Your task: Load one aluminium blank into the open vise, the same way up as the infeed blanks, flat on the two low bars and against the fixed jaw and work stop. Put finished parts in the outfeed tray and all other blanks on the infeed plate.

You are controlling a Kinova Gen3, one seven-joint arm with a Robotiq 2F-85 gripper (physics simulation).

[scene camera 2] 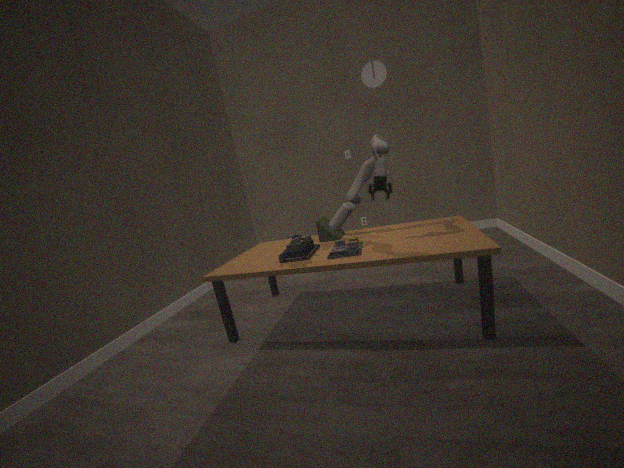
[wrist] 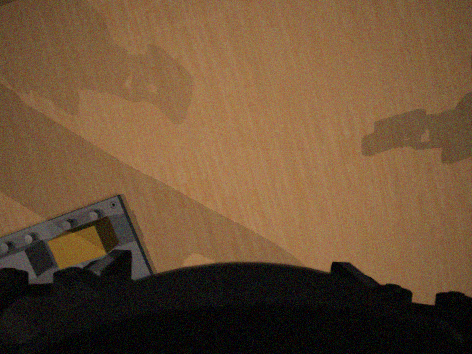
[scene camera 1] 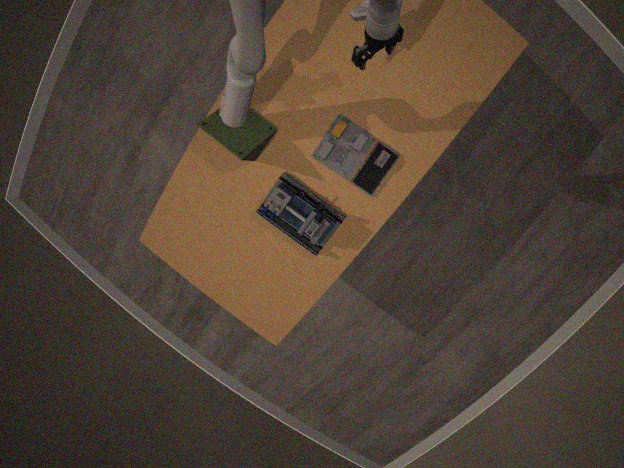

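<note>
My gripper is open and empty, high above the table, pointing down. The grey infeed plate lies beyond the vise and bears a yellow block and grey blanks, one blank near its middle and another blank at its left. Their exact pose is too small to tell. The black outfeed tray adjoins the plate and holds a light grey part. The vise has a gap between its jaws; no blank is discernible there.
The arm's green base plate is at the table's edge, left of the infeed plate in scene camera 1. The wooden table carries everything. Arm shadows cross its surface. In the wrist view, pins line the infeed plate's edge.
</note>
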